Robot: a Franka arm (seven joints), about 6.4 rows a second.
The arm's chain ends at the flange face. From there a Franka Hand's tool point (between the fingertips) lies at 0.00 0.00 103.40 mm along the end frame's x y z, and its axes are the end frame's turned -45 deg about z.
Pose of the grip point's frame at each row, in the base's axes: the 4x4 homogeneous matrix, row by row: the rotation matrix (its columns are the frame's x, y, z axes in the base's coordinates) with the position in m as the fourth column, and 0 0 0 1 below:
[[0.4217 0.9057 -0.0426 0.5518], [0.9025 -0.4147 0.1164 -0.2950], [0.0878 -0.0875 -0.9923 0.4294], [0 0 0 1]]
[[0.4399 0.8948 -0.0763 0.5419], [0.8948 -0.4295 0.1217 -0.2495], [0.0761 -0.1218 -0.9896 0.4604], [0 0 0 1]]
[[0.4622 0.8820 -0.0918 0.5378], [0.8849 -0.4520 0.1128 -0.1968], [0.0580 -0.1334 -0.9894 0.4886], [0 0 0 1]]
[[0.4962 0.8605 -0.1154 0.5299], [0.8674 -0.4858 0.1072 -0.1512], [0.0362 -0.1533 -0.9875 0.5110], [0 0 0 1]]
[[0.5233 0.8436 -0.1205 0.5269], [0.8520 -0.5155 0.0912 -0.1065], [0.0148 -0.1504 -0.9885 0.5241], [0 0 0 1]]
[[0.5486 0.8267 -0.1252 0.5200], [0.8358 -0.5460 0.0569 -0.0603], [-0.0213 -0.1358 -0.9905 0.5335], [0 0 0 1]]
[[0.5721 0.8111 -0.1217 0.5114], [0.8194 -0.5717 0.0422 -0.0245], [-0.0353 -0.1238 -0.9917 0.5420], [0 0 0 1]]
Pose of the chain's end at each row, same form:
[[0.9386 0.3422 -0.0426 0.5562], [0.3449 -0.9314 0.1164 -0.3070], [0.0002 -0.1240 -0.9923 0.5320], [0 0 0 1]]
[[0.9438 0.3217 -0.0763 0.5498], [0.3290 -0.9364 0.1217 -0.2621], [-0.0323 -0.1399 -0.9896 0.5627], [0 0 0 1]]
[[0.9505 0.2968 -0.0918 0.5473], [0.3061 -0.9453 0.1128 -0.2085], [-0.0533 -0.1353 -0.9894 0.5909], [0 0 0 1]]
[[0.9593 0.2576 -0.1154 0.5418], [0.2698 -0.9569 0.1072 -0.1623], [-0.0828 -0.1340 -0.9875 0.6131], [0 0 0 1]]
[[0.9665 0.2265 -0.1205 0.5394], [0.2379 -0.9670 0.0912 -0.1159], [-0.0959 -0.1168 -0.9885 0.6263], [0 0 0 1]]
[[0.9725 0.1966 -0.1252 0.5329], [0.2049 -0.9771 0.0569 -0.0662], [-0.1111 -0.0810 -0.9905 0.6359], [0 0 0 1]]
[[0.9781 0.1690 -0.1217 0.5240], [0.1752 -0.9837 0.0422 -0.0289], [-0.1125 -0.0626 -0.9917 0.6445], [0 0 0 1]]

